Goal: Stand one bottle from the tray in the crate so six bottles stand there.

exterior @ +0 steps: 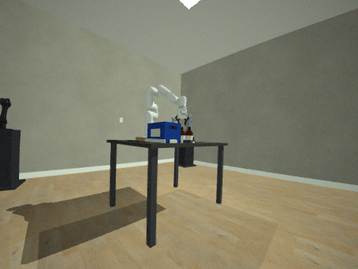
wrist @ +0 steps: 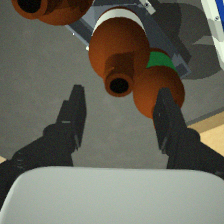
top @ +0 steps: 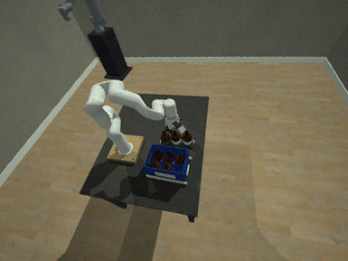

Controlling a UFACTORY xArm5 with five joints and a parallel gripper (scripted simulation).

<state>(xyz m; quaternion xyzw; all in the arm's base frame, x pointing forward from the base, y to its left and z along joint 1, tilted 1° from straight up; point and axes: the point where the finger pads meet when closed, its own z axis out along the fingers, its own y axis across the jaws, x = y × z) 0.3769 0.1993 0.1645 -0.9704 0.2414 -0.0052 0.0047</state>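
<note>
Right now my hand is 18 cm above the tray. Also, from my hand: blue crate: 3 cm ahead, 23 cm to the right, 11 cm below.
</note>
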